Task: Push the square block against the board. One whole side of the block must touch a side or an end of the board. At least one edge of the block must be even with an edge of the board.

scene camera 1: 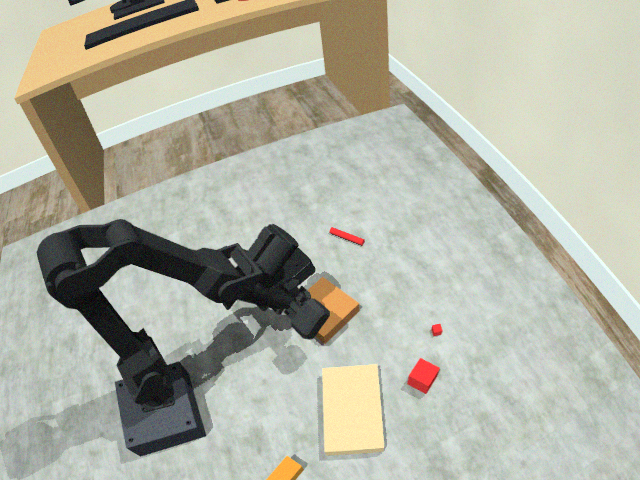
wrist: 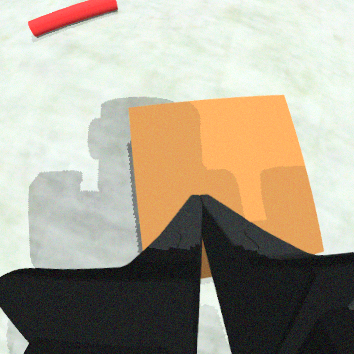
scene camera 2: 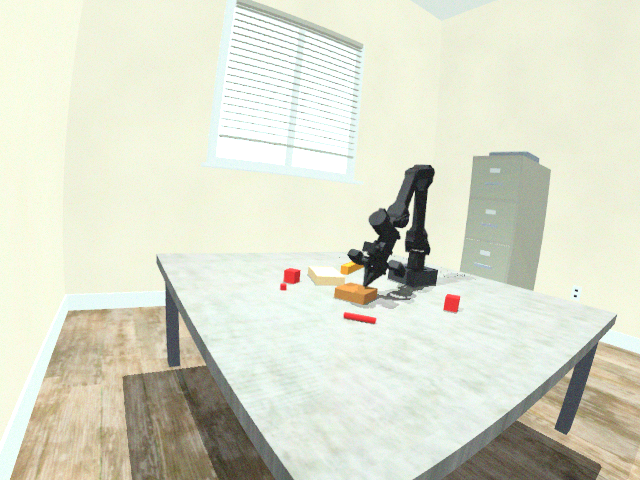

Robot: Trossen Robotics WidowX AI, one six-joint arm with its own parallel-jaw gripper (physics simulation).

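Pixels of known places: gripper, fingertip midpoint: (scene camera 1: pixel 311 302) (wrist: pixel 198 202) (scene camera 2: pixel 364 286); arm's base at its link origin: (scene camera 1: pixel 156 393) (scene camera 2: pixel 415 268).
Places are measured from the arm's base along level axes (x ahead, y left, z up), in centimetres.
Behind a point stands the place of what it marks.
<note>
The square block (scene camera 1: pixel 340 305) @[y 7.9, x 38.0, z -2.7 cm] (scene camera 2: pixel 355 293) @[y 13.1, x 38.3, z -2.9 cm] (wrist: pixel 245 130) @[y 8.8, x 38.0, z -2.7 cm] is orange and flat, and lies on the table. The cream board (scene camera 1: pixel 353 408) @[y -12.9, x 32.9, z -2.7 cm] (scene camera 2: pixel 325 275) @[y -6.9, x 36.3, z -2.7 cm] lies apart from it, with a gap between them. In scene camera 1 the block is above the board and turned at an angle to it, with one corner towards the board. My gripper (scene camera 2: pixel 365 285) @[y 10.2, x 33.0, z -2.0 cm] (wrist: pixel 198 202) @[y 10.2, x 33.0, z -2.0 cm] is shut and empty. Its fingertips are over the block's top, near the side towards the arm base; whether they touch it I cannot tell. In scene camera 1 the fingertips and part of the block are hidden by the gripper body.
A red cube (scene camera 1: pixel 423 375) @[y -12.2, x 46.2, z -1.6 cm] (scene camera 2: pixel 292 275) @[y -9.5, x 47.5, z -2.9 cm] and a tiny red cube (scene camera 1: pixel 436 329) @[y -3.6, x 53.1, z -4.0 cm] (scene camera 2: pixel 283 286) @[y -2.6, x 53.7, z -4.4 cm] are beyond the board. A red rod (scene camera 1: pixel 346 236) @[y 25.2, x 45.6, z -4.4 cm] (scene camera 2: pixel 359 317) @[y 26.0, x 46.2, z -4.6 cm] (wrist: pixel 73 16) @[y 25.2, x 45.3, z -4.8 cm] lies beyond the block. Another red cube (scene camera 2: pixel 451 303) @[y 29.7, x 14.9, z -3.3 cm] and a yellow-orange bar (scene camera 1: pixel 285 469) @[y -19.6, x 18.7, z -2.5 cm] (scene camera 2: pixel 352 267) @[y -20.1, x 15.5, z -3.5 cm] are on the table.
</note>
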